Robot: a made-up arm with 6 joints. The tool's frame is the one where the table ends. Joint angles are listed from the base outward.
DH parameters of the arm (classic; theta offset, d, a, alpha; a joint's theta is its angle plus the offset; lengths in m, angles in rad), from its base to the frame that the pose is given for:
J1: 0 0.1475 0 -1.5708
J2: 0.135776 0 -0.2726 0
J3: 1.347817 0 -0.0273 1.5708
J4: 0 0.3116 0 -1.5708
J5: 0 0 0.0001 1.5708
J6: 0 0.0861 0 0
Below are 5 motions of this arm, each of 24 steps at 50 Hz.
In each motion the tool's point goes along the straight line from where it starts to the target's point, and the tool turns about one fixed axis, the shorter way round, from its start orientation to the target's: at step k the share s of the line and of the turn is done. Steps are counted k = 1, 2, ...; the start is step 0. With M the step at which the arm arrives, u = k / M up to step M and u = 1 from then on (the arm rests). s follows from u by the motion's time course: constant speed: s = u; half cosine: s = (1 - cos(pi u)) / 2; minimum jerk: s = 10 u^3 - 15 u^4 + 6 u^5.
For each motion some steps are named. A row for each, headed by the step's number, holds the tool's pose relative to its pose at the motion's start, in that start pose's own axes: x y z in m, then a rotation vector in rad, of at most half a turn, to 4 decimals.
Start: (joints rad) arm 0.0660 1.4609 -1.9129 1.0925 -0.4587 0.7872
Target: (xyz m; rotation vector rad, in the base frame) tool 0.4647 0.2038 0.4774 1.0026 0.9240 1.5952
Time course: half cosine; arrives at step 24
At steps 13, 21, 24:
13: 0.0662 -0.1588 -0.0509 0.2664 0.1868 -0.0811
21: 0.1126 -0.2702 -0.0866 0.4534 0.3179 -0.1381
24: 0.1171 -0.2809 -0.0900 0.4713 0.3305 -0.1436

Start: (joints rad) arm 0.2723 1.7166 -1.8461 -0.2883 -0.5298 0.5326
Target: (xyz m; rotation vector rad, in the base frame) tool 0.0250 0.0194 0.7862 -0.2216 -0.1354 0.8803
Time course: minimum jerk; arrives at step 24
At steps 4, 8, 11, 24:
4: -0.0148 0.0051 -0.0054 -0.0168 -0.0311 0.0053
8: -0.0876 0.0301 -0.0320 -0.0995 -0.1840 0.0315
11: -0.1763 0.0607 -0.0644 -0.2002 -0.3702 0.0635
24: -0.4175 0.1437 -0.1526 -0.4741 -0.8767 0.1503

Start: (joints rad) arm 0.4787 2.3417 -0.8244 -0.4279 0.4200 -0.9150
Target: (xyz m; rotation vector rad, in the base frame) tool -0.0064 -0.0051 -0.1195 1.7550 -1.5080 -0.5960
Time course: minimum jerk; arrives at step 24
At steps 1, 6, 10, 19, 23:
1: 0.0000 0.0002 0.0001 -0.0005 -0.0001 0.0000
6: 0.0036 0.0261 0.0113 -0.0728 -0.0128 -0.0011
10: 0.0119 0.0875 0.0378 -0.2439 -0.0428 -0.0036
19: 0.0322 0.2363 0.1020 -0.6582 -0.1155 -0.0097
23: 0.0344 0.2524 0.1089 -0.7031 -0.1234 -0.0104

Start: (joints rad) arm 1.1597 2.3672 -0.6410 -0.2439 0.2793 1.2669
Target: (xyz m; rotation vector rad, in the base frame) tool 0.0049 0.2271 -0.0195 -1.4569 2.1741 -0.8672
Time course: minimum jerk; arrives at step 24
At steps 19, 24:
19: 0.0742 0.0354 -0.0666 0.4225 -0.5730 -0.8121
24: 0.0793 0.0378 -0.0712 0.4517 -0.6125 -0.8681

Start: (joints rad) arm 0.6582 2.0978 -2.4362 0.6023 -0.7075 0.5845
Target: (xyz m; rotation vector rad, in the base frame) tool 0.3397 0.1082 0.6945 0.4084 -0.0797 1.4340
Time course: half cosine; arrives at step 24
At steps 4, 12, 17, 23, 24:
4: -0.0104 0.0082 0.0035 -0.0288 -0.0217 -0.0040
12: -0.0774 0.0609 0.0262 -0.2152 -0.1623 -0.0299
17: -0.1245 0.0979 0.0422 -0.3462 -0.2612 -0.0481
23: -0.1541 0.1212 0.0522 -0.4285 -0.3233 -0.0596
24: -0.1548 0.1217 0.0524 -0.4304 -0.3247 -0.0598

